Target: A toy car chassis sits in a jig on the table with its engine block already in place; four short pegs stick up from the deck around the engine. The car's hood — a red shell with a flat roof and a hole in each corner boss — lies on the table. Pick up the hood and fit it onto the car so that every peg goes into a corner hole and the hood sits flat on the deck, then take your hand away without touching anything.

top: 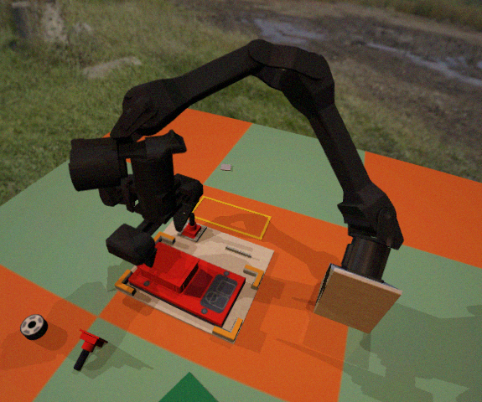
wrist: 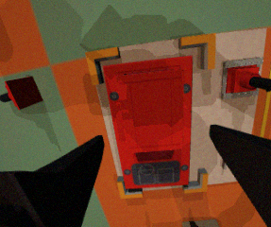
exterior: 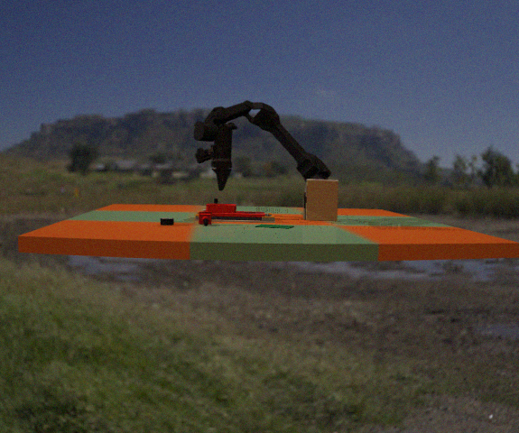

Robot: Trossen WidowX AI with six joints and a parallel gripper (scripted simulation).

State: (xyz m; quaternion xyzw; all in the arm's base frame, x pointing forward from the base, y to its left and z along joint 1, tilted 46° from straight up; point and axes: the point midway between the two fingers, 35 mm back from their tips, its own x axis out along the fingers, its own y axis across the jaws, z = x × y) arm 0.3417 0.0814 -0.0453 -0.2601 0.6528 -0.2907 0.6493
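Right now the red hood is 6 cm below my gripper tip. The rest, counted from my gripper tip: white wheel 20 cm to the left, 16 cm ahead, 9 cm below; then grey engine block 7 cm below.
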